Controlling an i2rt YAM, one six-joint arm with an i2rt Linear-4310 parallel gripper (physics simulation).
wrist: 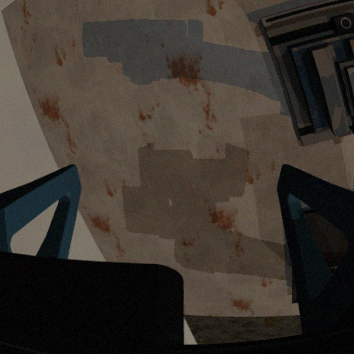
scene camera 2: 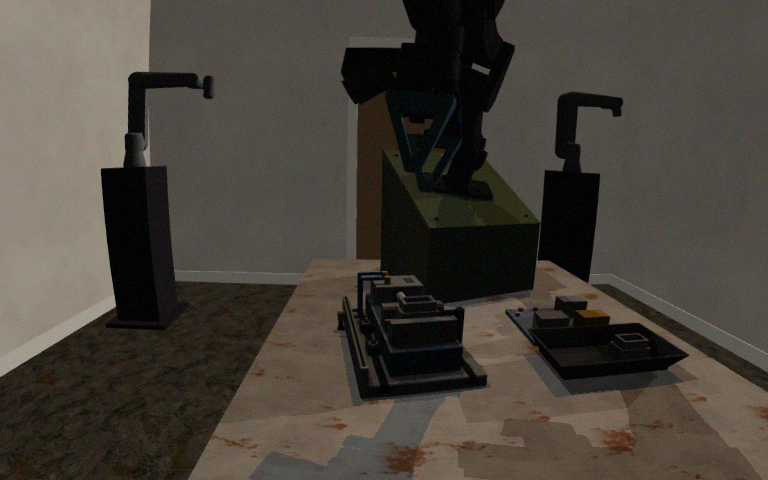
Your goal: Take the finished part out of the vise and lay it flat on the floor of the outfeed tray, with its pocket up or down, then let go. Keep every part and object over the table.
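Pixels of known places: gripper, fingertip midpoint: [wrist: 178, 175] [scene camera 2: 419, 183]; arm's base at its link origin: [scene camera 2: 454, 186].
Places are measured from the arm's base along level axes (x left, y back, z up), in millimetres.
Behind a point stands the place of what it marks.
Observation:
The finished part [scene camera 2: 416, 309] {x -179, y -449, z -158 mm}, a grey block with a square pocket facing up, sits between the jaws at the top of the vise [scene camera 2: 424, 332] {x -171, y -477, z -184 mm} [wrist: 308, 90] {x -168, y -490, z -203 mm}. Part of it shows at the right edge of the wrist view, cut off by the frame. My gripper [scene camera 2: 421, 178] {x -207, y -579, z 36 mm} [wrist: 178, 175] {x -207, y -579, z 36 mm} is open and empty, high above the table and behind the vise in the scene view; the vise is at upper right in the wrist view. The black outfeed tray [scene camera 2: 614, 369] {x 129, y -539, z -241 mm} stands right of the vise in the scene view. A similar pocketed part [scene camera 2: 630, 348] {x 188, y -502, z -229 mm} lies at its right side.
Behind the tray, a blue-grey plate [scene camera 2: 522, 323] {x 74, y -307, z -255 mm} bears grey blocks [scene camera 2: 550, 319] {x 98, y -373, z -221 mm} [scene camera 2: 570, 305] {x 194, y -291, z -228 mm} and a yellow-topped block [scene camera 2: 591, 317] {x 187, y -380, z -220 mm}. Blue bent tubing [scene camera 2: 360, 291] {x -257, y -298, z -179 mm} rises at the vise's back left. The green arm pedestal [scene camera 2: 481, 260] {x 40, y -123, z -167 mm} stands behind the vise. The table's edge [wrist: 55, 157] {x -146, y -962, z -263 mm} shows in the wrist view.

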